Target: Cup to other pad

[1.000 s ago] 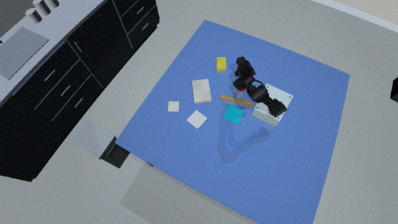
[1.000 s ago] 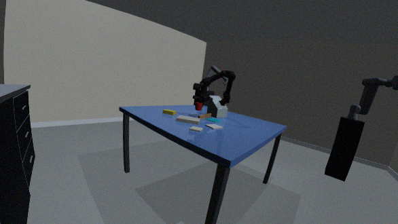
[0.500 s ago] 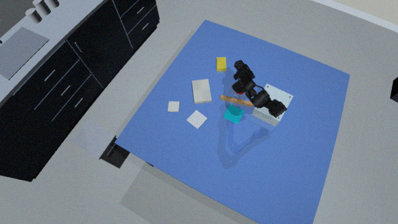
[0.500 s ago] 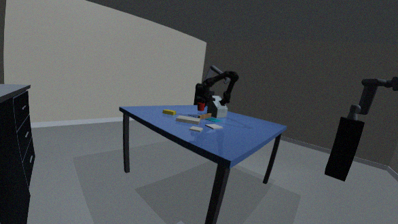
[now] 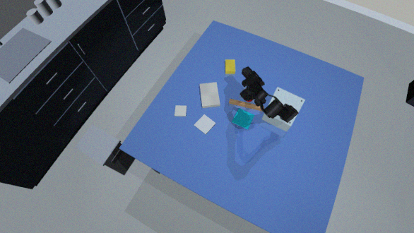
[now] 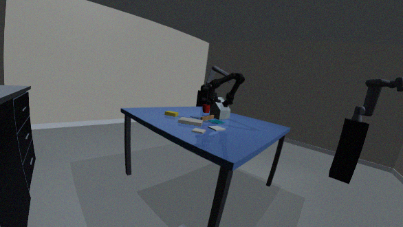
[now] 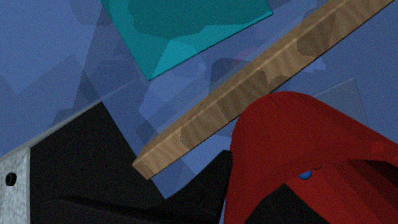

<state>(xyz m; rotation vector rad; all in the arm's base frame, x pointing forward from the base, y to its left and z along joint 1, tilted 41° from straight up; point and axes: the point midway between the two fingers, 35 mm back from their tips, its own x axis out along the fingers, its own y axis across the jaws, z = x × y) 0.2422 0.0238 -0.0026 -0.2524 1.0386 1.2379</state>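
Right now the blue marble is 4 cm to the right of my gripper tip, 3 cm ahead of it and 2 cm below it. The rest, counted from my gripper tip: wooden plank 9 cm below, 2 cm ahead, 1 cm to the left; bluish pad 10 cm below, 8 cm to the right, 5 cm ahead; red cup 3 cm ahead, 2 cm to the right.
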